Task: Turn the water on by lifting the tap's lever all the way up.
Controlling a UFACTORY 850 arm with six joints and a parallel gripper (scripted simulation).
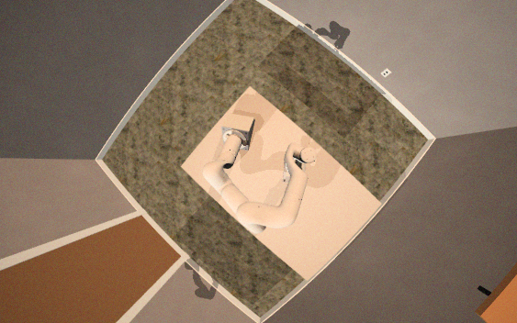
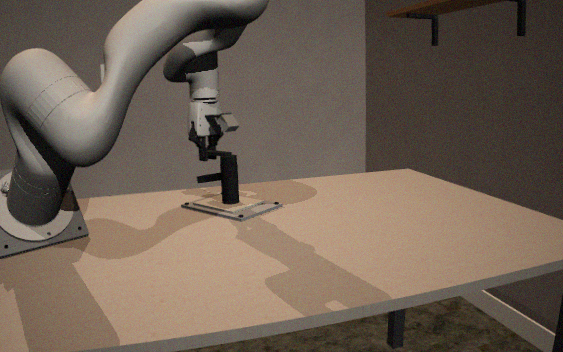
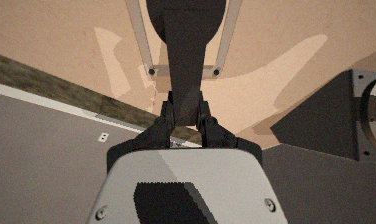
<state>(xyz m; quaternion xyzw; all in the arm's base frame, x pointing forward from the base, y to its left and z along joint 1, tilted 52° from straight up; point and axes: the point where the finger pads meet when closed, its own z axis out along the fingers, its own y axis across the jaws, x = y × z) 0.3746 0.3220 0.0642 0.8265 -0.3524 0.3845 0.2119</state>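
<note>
The dark lever is 30 mm ahead of my hand, 50 mm to the right of it and 10 mm below it. Also, from my hand: plate: 40 mm ahead, 70 mm to the right, 140 mm below.
</note>
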